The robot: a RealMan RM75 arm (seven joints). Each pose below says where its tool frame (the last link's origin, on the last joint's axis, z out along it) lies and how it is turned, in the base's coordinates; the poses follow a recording.
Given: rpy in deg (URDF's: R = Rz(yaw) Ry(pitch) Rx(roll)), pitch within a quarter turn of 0, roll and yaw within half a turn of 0; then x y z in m.
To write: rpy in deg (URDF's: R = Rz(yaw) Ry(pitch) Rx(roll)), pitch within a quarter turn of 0, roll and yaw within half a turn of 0; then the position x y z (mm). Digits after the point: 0 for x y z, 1 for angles.
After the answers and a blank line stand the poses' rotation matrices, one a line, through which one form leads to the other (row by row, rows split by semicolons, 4 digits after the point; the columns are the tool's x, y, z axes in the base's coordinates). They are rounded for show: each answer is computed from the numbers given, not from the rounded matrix.
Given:
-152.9 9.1 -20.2 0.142 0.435 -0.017
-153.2 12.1 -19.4 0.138 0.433 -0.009
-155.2 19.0 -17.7 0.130 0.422 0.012
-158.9 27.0 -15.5 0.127 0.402 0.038
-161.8 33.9 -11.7 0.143 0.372 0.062
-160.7 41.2 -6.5 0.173 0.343 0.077
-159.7 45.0 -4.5 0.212 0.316 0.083
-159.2 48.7 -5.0 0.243 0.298 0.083
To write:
-152.9 9.1 -20.2 142 435 -17
-153.2 12.1 -19.4 138 433 -9
-155.2 19.0 -17.7 130 422 12
-158.9 27.0 -15.5 127 402 38
-161.8 33.9 -11.7 143 372 62
-160.7 41.2 -6.5 173 343 77
-159.7 45.0 -4.5 212 316 83
-159.2 48.7 -5.0 243 298 83

0.9267 -0.3750 0.0252; -0.3410 -0.8106 0.4761; -0.1582 -0.4498 -0.8790
0.9223 -0.3856 -0.0267; -0.3248 -0.8105 0.4874; -0.2096 -0.4409 -0.8728
0.9008 -0.4061 -0.1540; -0.2875 -0.8233 0.4895; -0.3256 -0.3966 -0.8583
0.8586 -0.4068 -0.3119; -0.2381 -0.8553 0.4601; -0.4540 -0.3208 -0.8313
0.8128 -0.3632 -0.4555; -0.1683 -0.8949 0.4133; -0.5577 -0.2592 -0.7885
0.7476 -0.3231 -0.5803; -0.0852 -0.9131 0.3988; -0.6587 -0.2487 -0.7101
0.7049 -0.3182 -0.6339; -0.0555 -0.9158 0.3979; -0.7071 -0.2453 -0.6632
0.6575 -0.3472 -0.6687; -0.0575 -0.9080 0.4150; -0.7513 -0.2344 -0.6170

